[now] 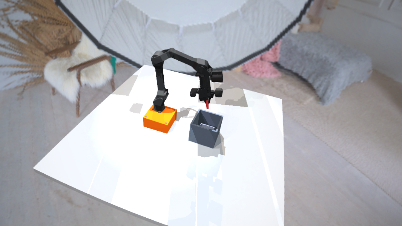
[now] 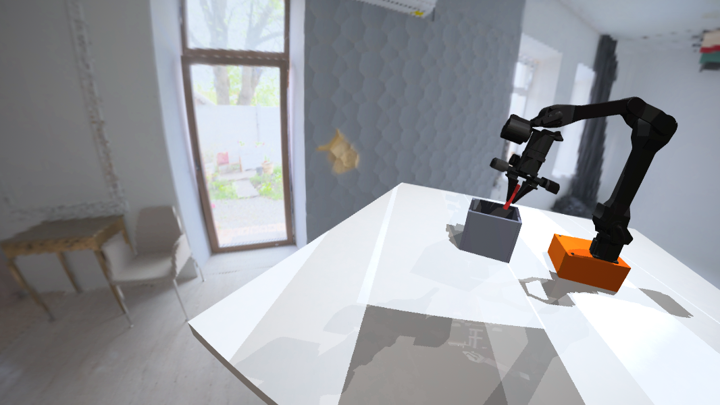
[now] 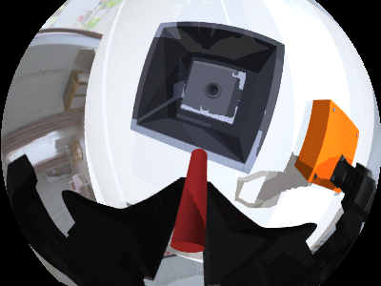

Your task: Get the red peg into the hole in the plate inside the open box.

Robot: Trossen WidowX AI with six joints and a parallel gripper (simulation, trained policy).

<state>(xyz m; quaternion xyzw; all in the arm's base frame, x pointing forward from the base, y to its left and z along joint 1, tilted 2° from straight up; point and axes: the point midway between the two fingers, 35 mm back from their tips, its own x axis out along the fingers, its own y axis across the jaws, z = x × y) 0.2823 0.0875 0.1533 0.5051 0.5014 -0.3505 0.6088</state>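
The grey plate is 40 mm ahead of my gripper tip, 70 mm to the right of it and 140 mm below it. Also, from my gripper tip: red peg: 10 mm to the right, 10 mm above.
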